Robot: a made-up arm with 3 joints. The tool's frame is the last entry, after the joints.
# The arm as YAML. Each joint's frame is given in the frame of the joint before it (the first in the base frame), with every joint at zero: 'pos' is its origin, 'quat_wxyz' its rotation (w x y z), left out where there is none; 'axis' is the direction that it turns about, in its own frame. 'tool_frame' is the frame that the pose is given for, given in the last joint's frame.
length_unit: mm
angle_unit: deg
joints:
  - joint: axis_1
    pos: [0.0, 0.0, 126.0]
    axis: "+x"
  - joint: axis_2
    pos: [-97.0, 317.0, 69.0]
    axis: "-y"
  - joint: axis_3
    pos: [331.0, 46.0, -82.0]
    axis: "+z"
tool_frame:
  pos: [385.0, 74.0, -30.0]
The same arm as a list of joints. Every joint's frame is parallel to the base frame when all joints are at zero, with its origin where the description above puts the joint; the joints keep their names.
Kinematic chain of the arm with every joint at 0, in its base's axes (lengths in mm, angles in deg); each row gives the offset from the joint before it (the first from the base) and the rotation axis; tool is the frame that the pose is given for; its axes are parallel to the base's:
axis_1: xyz 0 0 126 axis +x
axis_2: xyz -97 317 69 axis -y
axis_3: xyz 331 46 -82 axis +z
tool: xyz 385 74 -30

